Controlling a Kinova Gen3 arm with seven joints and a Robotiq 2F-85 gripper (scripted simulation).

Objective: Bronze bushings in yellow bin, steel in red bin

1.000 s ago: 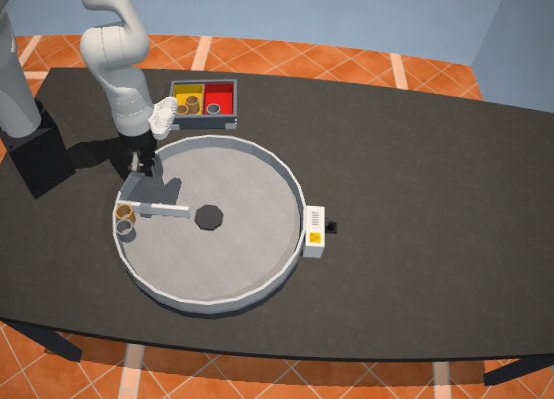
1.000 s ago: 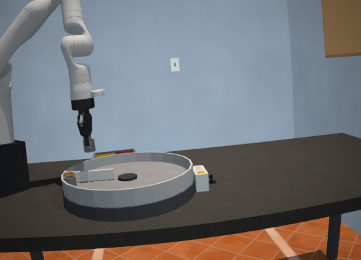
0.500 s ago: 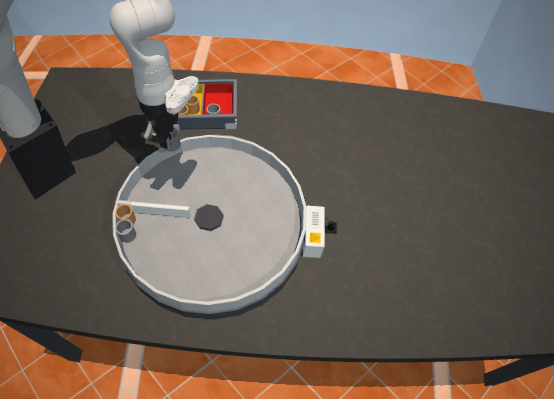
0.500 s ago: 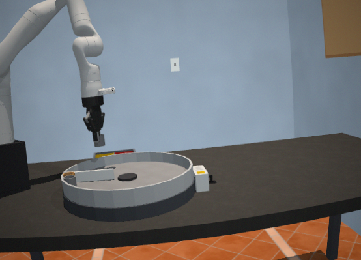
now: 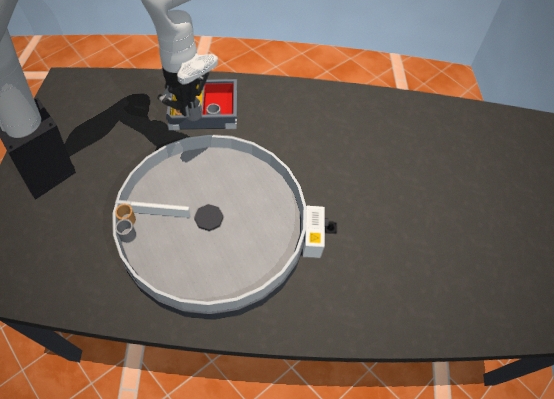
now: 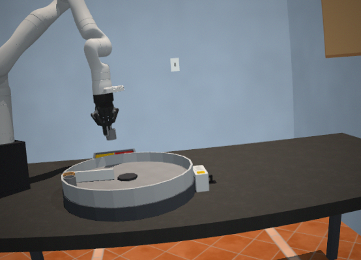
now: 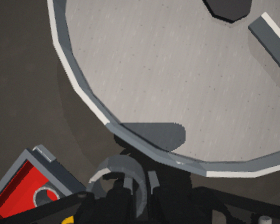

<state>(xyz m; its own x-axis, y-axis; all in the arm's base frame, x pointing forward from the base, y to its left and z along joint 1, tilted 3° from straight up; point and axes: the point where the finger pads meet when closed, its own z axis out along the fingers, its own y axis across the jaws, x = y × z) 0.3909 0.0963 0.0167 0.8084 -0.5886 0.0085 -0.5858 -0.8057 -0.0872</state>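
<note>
My hand is 17 cm to the right of the yellow bin, 16 cm above it and 1 cm past it. Round my hand: turntable (20 cm to the right, 13 cm below, 9 cm ahead).
</note>
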